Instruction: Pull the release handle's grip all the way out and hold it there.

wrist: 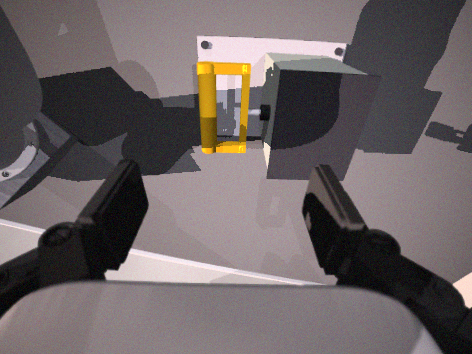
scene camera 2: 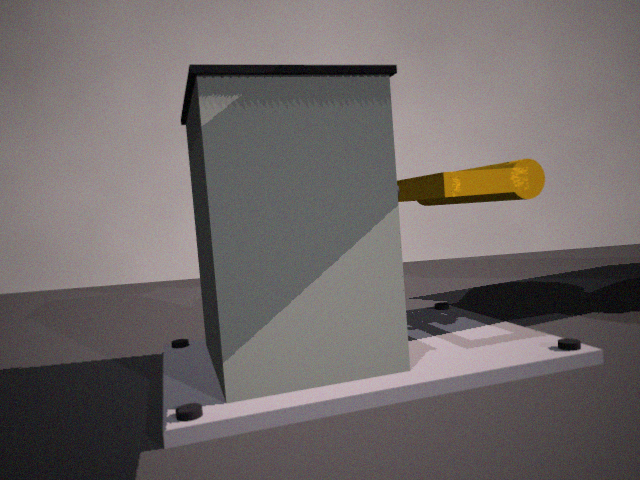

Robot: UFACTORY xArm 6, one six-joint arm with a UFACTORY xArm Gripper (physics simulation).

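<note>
The release handle's yellow grip [scene camera 2: 485, 181] [wrist: 207, 107] is a frame with a round outer bar. It sticks out sideways from a grey-green box [scene camera 2: 305, 217] [wrist: 310, 110], to the right in the scene view and to the left in the wrist view. A short rod [wrist: 254, 112] with a black collar joins the grip to the box. My gripper [wrist: 225, 185] is open and empty, its fingers spread wide. The grip and box show beyond the fingertips, apart from them. The gripper does not show in the scene view.
The box stands on a white base plate [scene camera 2: 310, 395] [wrist: 270, 46] with dark bolts at its corners. The box has a dark top [scene camera 2: 292, 70] that overhangs slightly. Part of a grey robot link [wrist: 17, 100] shows at the left of the wrist view. Dark shadows fall across the table top.
</note>
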